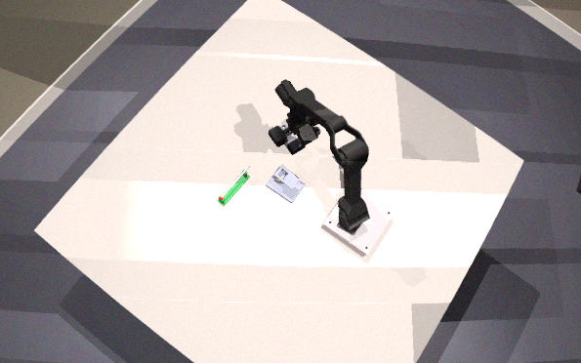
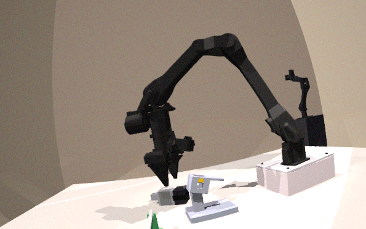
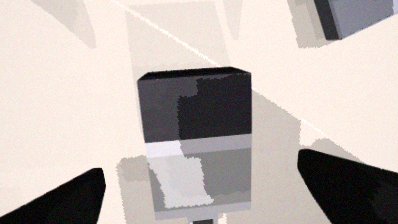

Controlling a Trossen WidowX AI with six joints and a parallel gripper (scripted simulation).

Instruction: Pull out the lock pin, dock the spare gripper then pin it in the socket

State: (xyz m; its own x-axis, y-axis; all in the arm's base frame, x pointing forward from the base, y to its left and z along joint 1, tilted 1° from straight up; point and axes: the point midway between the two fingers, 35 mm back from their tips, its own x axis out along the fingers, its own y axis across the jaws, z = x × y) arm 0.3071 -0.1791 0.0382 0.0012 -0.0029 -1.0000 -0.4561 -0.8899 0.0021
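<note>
My gripper tip is now 4 cm above the spare gripper, 1 cm to the left of it and 1 cm short of it. From my gripper tip the other things lie so: green stand: 26 cm to the left, 9 cm ahead, 4 cm below; then grey mount: 16 cm to the left, 5 cm behind, 1 cm below.
</note>
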